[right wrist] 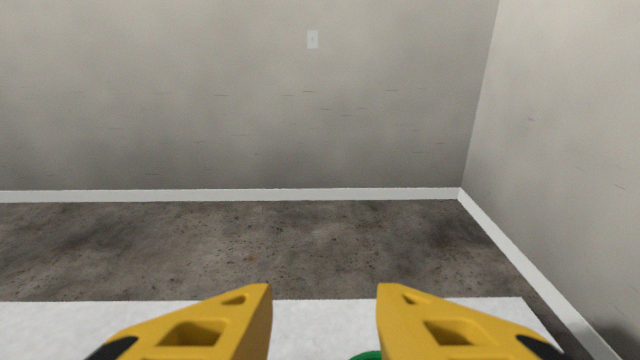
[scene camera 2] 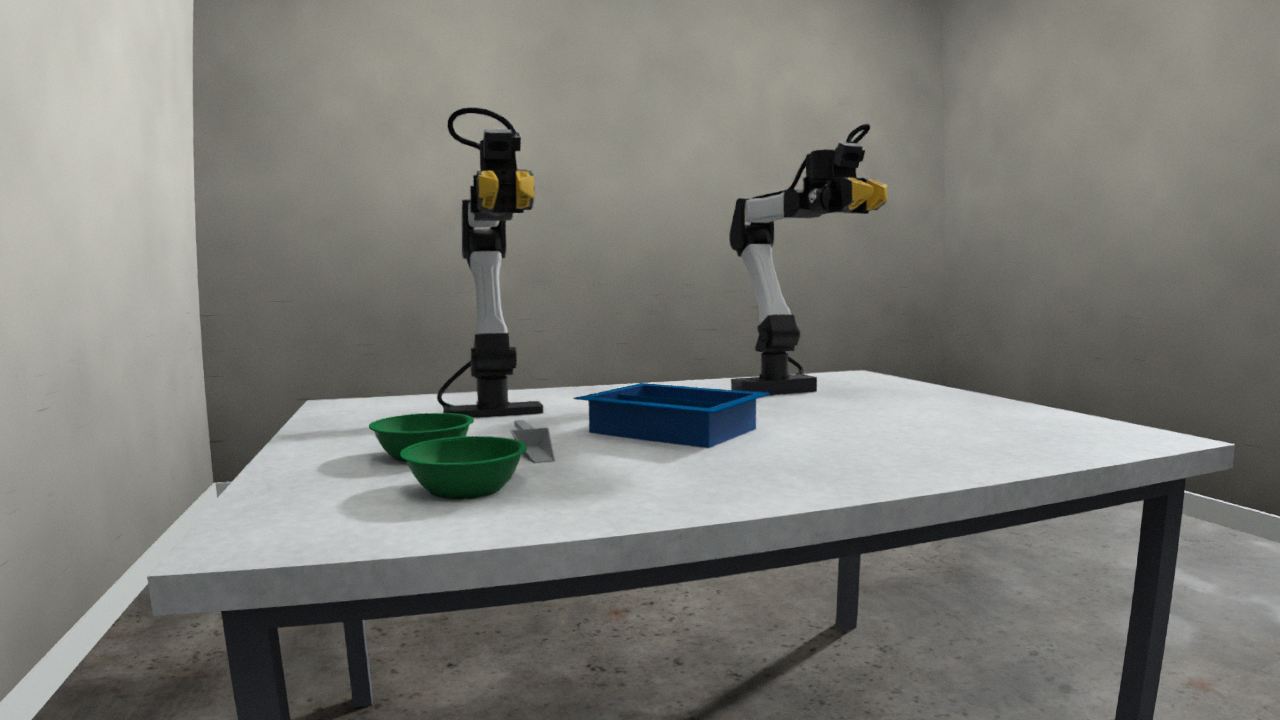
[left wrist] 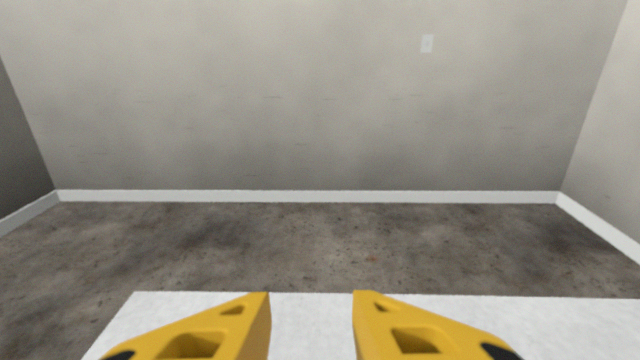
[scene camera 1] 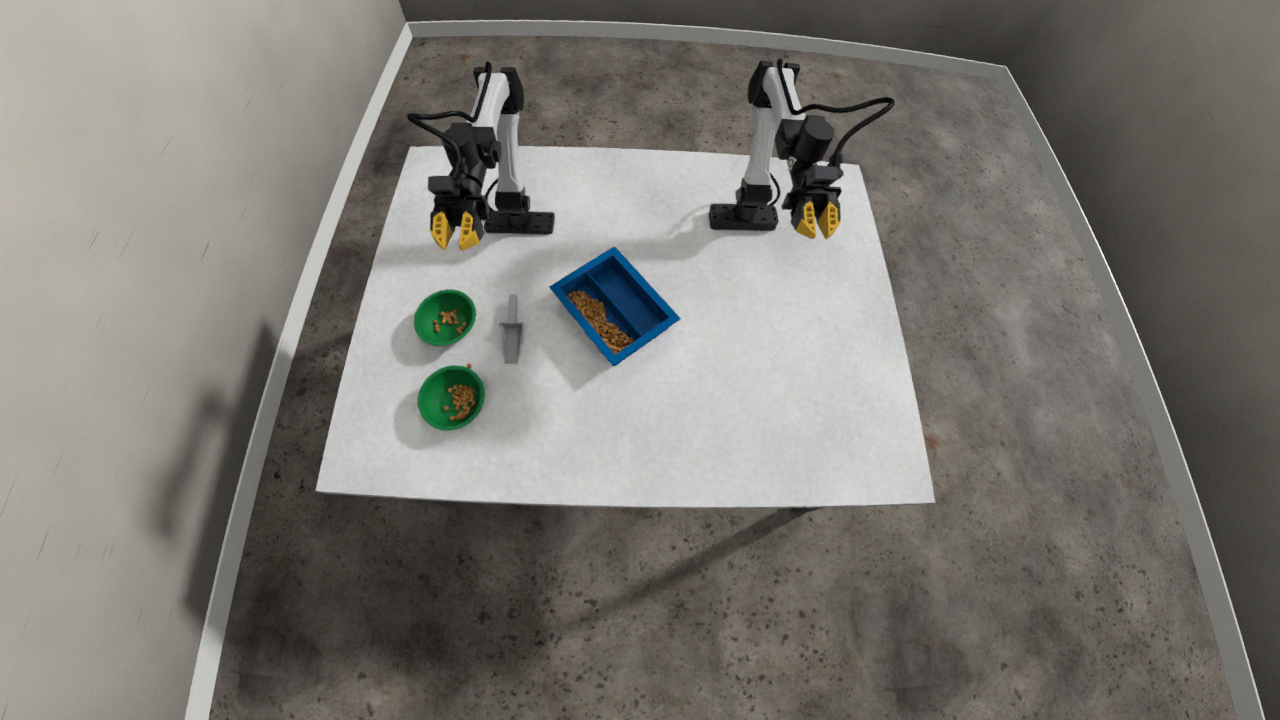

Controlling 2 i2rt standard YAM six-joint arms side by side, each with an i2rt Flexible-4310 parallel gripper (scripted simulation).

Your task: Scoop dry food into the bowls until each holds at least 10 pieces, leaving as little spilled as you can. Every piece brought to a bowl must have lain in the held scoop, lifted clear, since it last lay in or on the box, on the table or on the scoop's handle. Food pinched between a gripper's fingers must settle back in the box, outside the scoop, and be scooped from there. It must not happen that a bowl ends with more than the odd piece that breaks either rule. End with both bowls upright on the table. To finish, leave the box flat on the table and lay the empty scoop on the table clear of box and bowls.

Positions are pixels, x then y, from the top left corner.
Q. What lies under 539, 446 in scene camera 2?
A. A grey scoop.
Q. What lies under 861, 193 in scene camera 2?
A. My left gripper.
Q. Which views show my left gripper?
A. Scene camera 2, the left wrist view and scene camera 1 only.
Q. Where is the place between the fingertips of my left gripper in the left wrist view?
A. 311, 306
